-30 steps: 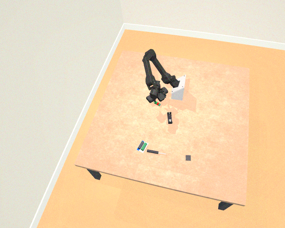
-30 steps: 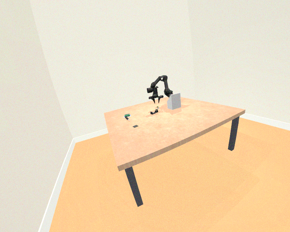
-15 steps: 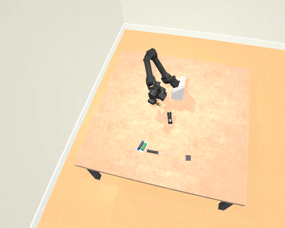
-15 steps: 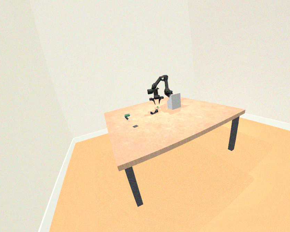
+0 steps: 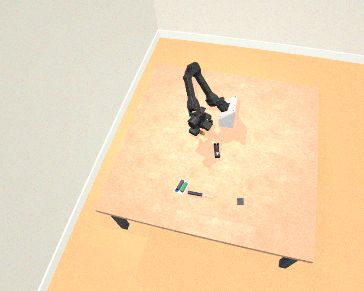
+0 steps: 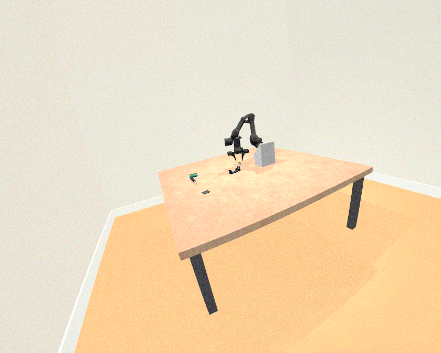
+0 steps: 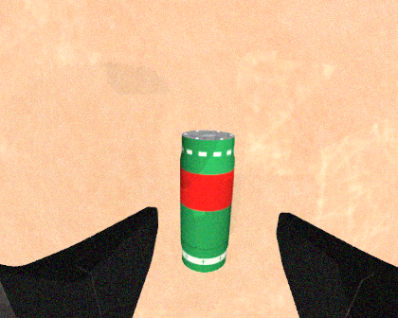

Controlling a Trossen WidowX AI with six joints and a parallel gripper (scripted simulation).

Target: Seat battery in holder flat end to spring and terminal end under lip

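Right now my gripper tip is 2 cm above the battery. The rest, counted from my gripper tip: screwdriver (43 cm ahead, 16 cm to the left, 2 cm below); white card (42 cm ahead, 3 cm to the left, 2 cm below).
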